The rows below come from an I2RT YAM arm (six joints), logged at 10 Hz.
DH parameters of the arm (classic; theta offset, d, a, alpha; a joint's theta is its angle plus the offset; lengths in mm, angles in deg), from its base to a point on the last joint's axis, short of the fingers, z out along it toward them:
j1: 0 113.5 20 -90
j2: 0 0 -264 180
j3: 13.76 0 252.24 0
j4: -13.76 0 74 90
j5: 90 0 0 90
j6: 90 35.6 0 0
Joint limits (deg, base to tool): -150..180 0..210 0..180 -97..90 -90..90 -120..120
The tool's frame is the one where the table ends.
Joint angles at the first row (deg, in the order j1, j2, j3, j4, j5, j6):
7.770, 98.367, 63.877, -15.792, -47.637, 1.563
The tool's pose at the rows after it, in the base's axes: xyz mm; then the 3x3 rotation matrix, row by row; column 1 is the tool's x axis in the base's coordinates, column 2 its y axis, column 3 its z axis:
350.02, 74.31, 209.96; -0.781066, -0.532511, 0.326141; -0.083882, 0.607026, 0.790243; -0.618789, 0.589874, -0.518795
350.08, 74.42, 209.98; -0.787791, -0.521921, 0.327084; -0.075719, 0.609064, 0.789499; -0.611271, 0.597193, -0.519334
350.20, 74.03, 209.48; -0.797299, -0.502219, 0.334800; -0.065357, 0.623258, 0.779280; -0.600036, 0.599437, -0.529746
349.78, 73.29, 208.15; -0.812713, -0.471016, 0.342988; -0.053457, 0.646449, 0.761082; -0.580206, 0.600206, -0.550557
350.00, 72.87, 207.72; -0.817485, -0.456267, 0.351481; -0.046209, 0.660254, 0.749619; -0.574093, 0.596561, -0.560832
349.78, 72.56, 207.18; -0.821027, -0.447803, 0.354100; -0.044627, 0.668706, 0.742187; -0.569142, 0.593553, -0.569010
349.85, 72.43, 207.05; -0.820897, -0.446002, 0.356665; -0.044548, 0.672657, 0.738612; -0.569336, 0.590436, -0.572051
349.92, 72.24, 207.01; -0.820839, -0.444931, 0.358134; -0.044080, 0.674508, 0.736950; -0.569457, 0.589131, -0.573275
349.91, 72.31, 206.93; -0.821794, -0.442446, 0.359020; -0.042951, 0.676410, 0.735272; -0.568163, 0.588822, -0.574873
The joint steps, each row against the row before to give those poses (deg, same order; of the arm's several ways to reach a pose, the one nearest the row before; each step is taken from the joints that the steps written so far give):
0.000, 0.000, -0.001, -0.065, 0.000, 0.350
0.022, 0.000, 0.001, 0.043, 0.087, 0.787
0.000, -0.001, -0.001, -0.153, 0.940, 0.917
0.000, 0.001, 0.000, -0.720, 1.574, 1.028
0.000, 0.001, 0.003, -0.089, 1.005, 0.546
0.000, -0.002, -0.002, -0.306, 0.612, 0.109
0.000, 0.001, -0.001, -0.021, 0.306, -0.022
-0.022, 0.000, 0.001, -0.001, 0.131, 0.000
0.022, 0.000, -0.002, -0.020, 0.153, 0.110

